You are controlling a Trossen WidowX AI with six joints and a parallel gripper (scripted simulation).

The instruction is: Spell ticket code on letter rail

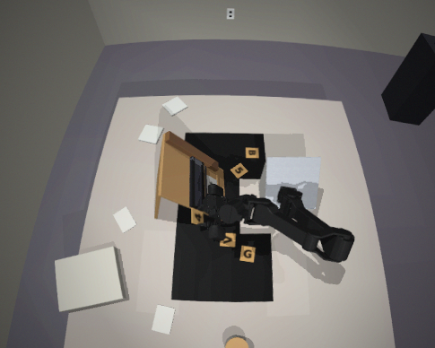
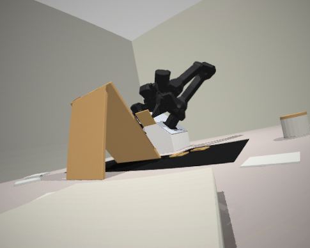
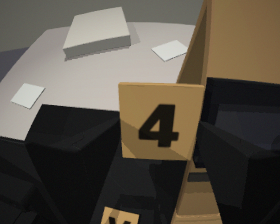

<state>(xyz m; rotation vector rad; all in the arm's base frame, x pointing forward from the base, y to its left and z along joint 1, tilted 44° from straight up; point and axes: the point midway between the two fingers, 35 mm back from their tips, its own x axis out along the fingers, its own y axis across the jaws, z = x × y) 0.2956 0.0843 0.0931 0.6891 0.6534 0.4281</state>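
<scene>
Right now the white ticket is 3 cm behind my gripper tip, 16 cm to the right of it and 8 cm below it. Also, from my gripper tip: black mat: 12 cm behind, 12 cm to the right, 16 cm below; tile marked 4: right at my gripper tip; v tile: 11 cm behind, 3 cm to the left, 15 cm below.
</scene>
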